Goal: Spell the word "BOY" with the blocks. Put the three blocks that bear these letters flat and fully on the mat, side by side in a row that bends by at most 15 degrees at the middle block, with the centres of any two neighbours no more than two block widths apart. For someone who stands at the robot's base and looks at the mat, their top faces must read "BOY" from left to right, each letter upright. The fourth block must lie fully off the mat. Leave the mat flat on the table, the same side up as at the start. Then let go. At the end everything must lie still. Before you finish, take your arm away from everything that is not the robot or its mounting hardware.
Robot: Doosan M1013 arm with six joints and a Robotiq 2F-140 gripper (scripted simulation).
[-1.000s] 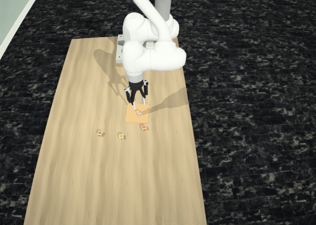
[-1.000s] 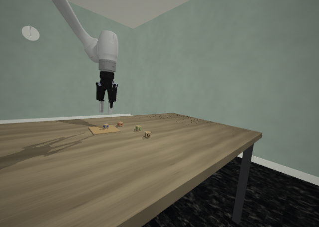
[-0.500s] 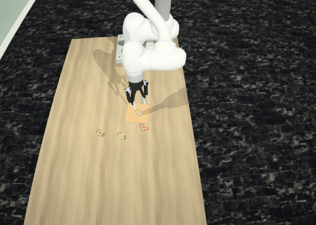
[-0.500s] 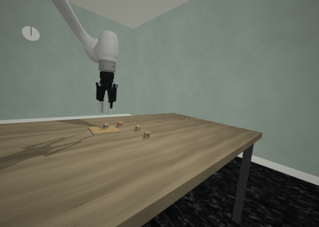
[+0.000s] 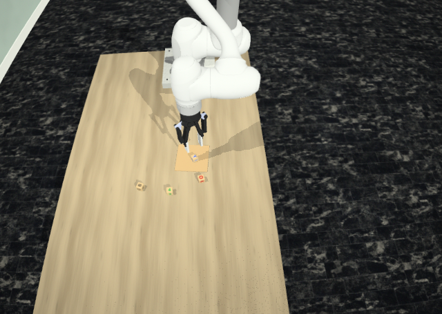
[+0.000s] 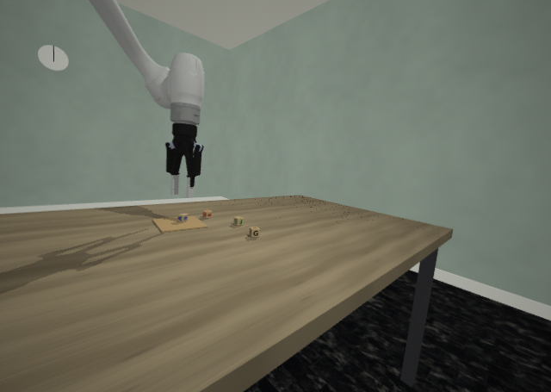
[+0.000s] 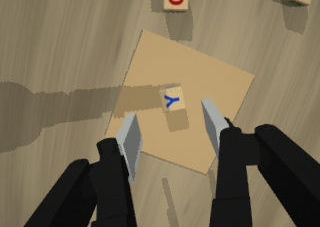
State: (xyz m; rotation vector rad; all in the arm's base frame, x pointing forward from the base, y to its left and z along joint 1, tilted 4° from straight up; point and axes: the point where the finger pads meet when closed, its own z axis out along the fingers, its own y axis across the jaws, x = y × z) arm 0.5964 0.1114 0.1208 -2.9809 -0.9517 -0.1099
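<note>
The tan square mat lies 10 mm behind my hand, 10 mm to the right of it and 120 mm below it.
</note>
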